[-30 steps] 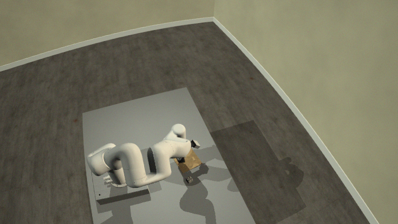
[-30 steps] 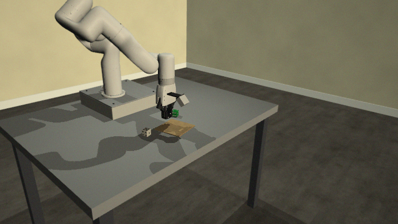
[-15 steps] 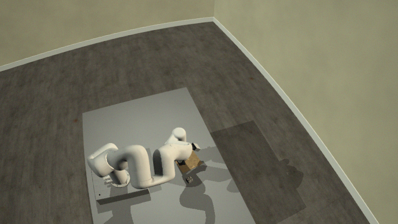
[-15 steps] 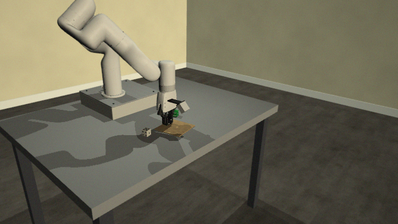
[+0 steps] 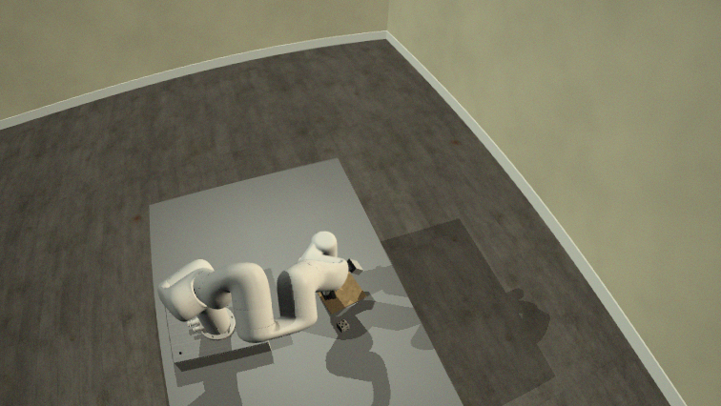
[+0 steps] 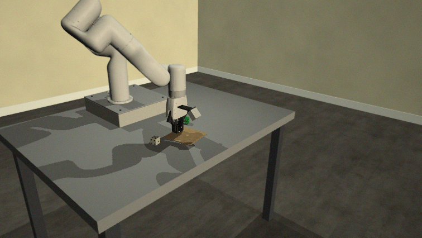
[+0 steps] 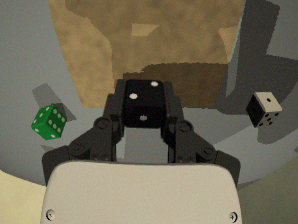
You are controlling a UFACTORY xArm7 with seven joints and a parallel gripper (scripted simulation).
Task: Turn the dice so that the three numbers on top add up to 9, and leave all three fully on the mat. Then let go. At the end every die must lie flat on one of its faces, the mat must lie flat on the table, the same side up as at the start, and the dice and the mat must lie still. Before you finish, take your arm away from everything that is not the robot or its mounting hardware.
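Right now the black die is 1 cm below my hand. Round my hand: green die (5 cm behind, 11 cm to the left, 1 cm below); white die (14 cm to the right, 1 cm below); tan mat (5 cm ahead, 3 cm below).
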